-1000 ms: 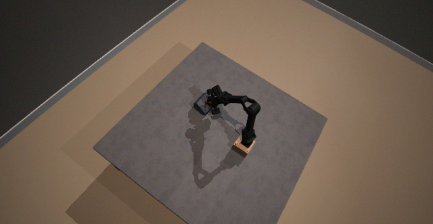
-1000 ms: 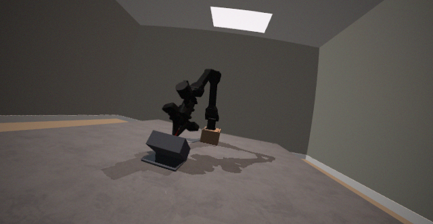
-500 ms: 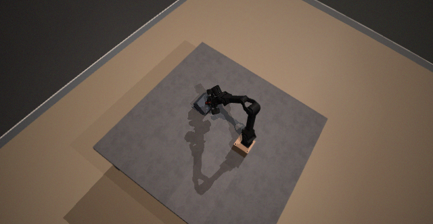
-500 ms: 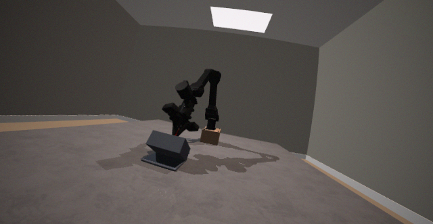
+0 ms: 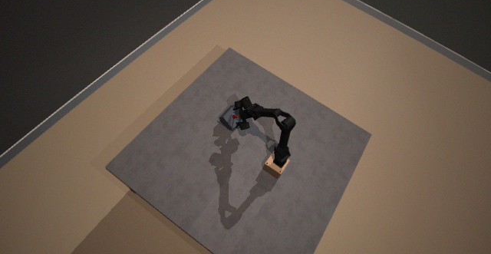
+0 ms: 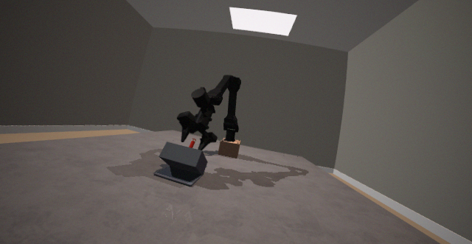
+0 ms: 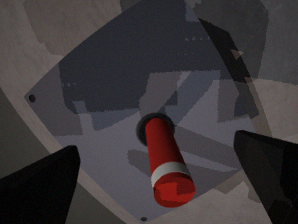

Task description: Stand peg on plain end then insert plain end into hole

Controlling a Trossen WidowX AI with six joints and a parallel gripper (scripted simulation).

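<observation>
My gripper tip is now 1 cm below the peg and 1 cm past it. From my gripper tip the other things lie so: sloped panel: 4 cm below, 3 cm ahead.
</observation>
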